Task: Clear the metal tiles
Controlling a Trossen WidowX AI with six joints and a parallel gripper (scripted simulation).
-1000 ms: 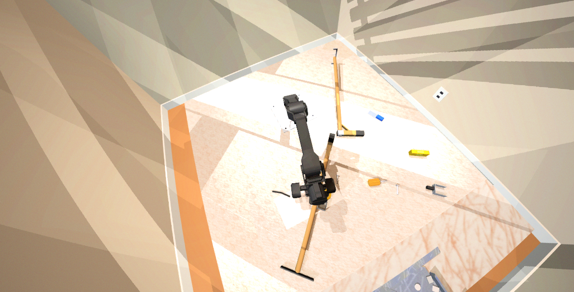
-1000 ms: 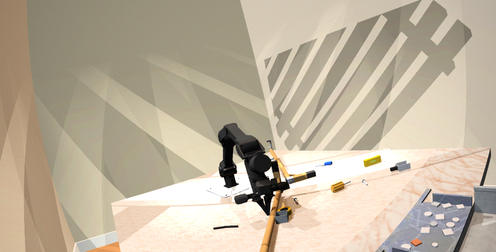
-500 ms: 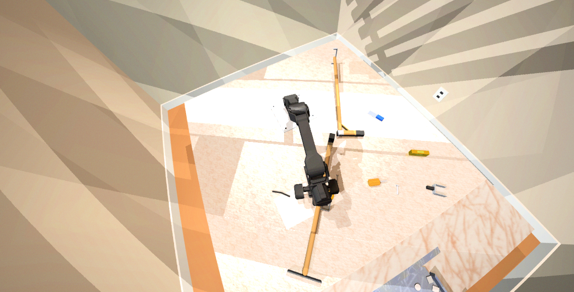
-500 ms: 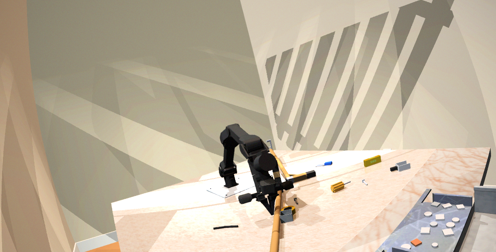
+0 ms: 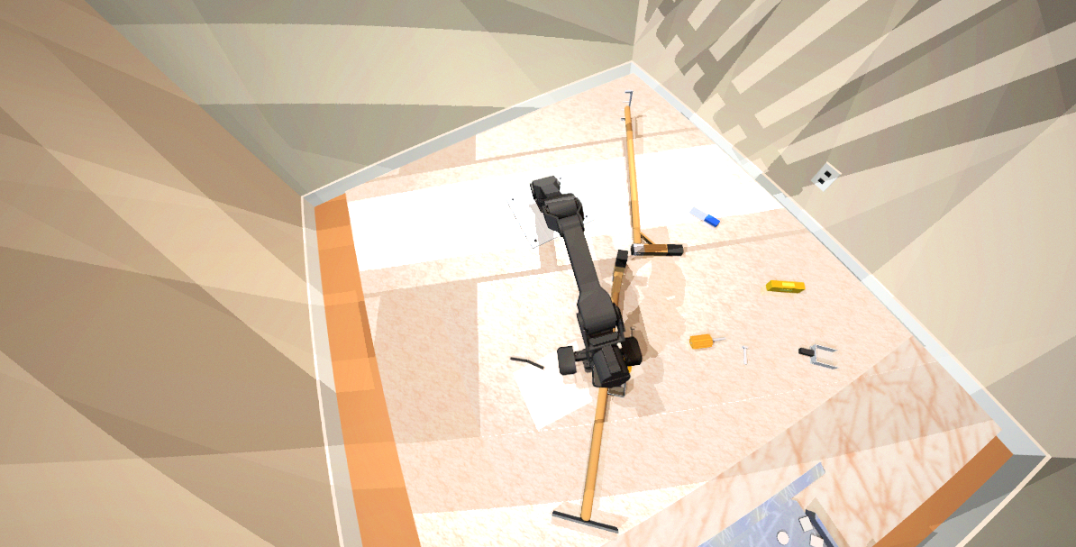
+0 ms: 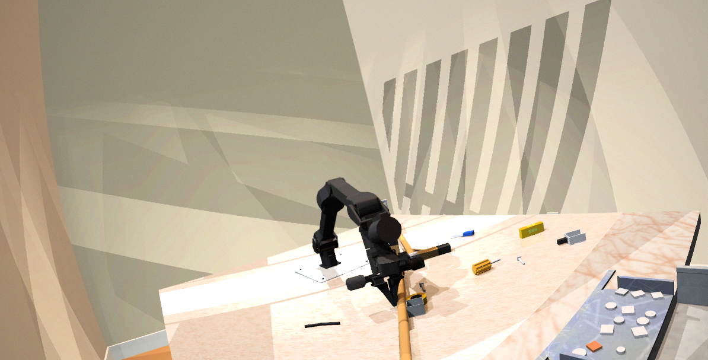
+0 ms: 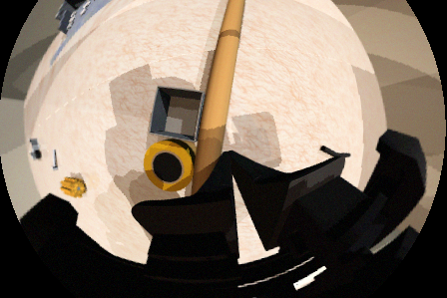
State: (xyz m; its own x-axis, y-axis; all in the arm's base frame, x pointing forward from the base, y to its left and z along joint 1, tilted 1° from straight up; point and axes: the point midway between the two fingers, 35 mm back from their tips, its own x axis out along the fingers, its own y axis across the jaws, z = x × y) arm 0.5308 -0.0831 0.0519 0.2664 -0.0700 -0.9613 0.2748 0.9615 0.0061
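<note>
Right now my gripper tip is 30 mm short of the long scraper and 50 mm below it. From my gripper tip the other things lie so: grey box (50 mm ahead, 20 mm to the left, 10 mm below); yellow tape roll (10 mm ahead, 60 mm to the left, 10 mm below); black strip (90 mm behind, 160 mm to the right, 10 mm below).
</note>
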